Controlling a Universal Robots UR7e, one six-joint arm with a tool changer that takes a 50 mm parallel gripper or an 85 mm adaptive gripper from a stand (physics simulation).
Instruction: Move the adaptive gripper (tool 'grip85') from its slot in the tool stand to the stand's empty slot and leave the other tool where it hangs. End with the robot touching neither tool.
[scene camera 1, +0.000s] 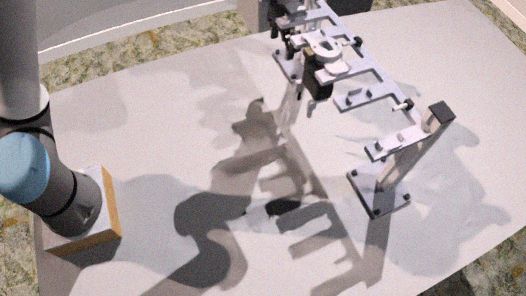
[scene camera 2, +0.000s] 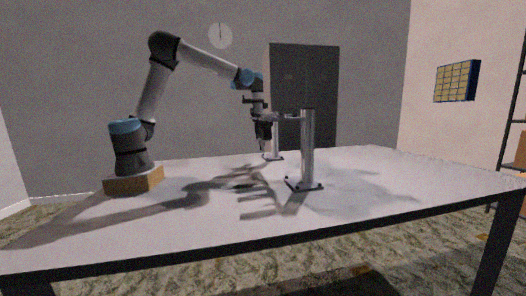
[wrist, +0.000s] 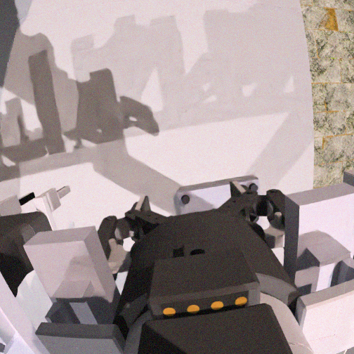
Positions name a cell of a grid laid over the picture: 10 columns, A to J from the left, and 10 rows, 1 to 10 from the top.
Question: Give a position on an adaptive gripper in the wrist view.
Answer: F8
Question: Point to a parallel gripper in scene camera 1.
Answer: G2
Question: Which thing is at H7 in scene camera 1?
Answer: A tool stand.
